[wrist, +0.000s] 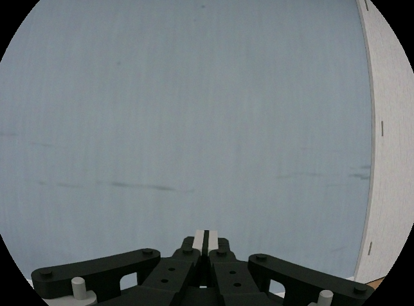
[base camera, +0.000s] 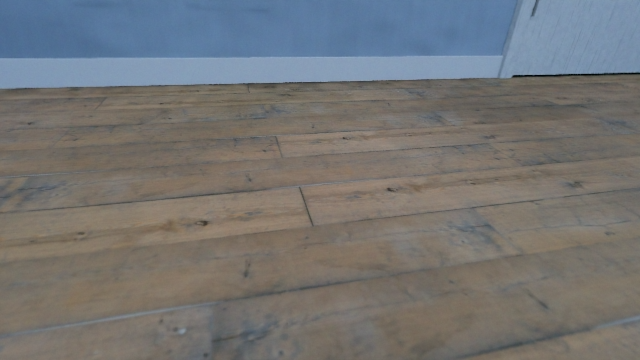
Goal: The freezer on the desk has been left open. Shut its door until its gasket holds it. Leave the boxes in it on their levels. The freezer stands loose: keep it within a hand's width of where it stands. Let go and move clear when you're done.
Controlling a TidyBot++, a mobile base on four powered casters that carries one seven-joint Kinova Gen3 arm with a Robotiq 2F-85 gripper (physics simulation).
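Places are measured from the arm's base along level axes (x ahead, y left, z up), in metres.
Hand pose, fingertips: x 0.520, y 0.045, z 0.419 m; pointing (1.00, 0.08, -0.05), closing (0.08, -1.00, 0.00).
After its pixels a point has its place.
My gripper point(wrist: 206, 243) is shut at the bottom middle of the wrist view, its two pale fingertips together with nothing between them. It points toward a blue-grey wall. The freezer, its door, the boxes and the desk do not show in either view, so where my gripper is relative to them cannot be told.
A blue wall point(base camera: 250, 27) {y 0.221, x 1.408, z -0.208 m} point(wrist: 200, 110) with a white baseboard point(base camera: 250, 69) {y 0.227, x 1.393, z -0.347 m} stands ahead. A pale wood-grain door point(base camera: 580, 40) {y -1.159, x 1.703, z -0.244 m} point(wrist: 392, 150) is at the right in both views. Wooden plank flooring point(base camera: 320, 210) runs up to the wall.
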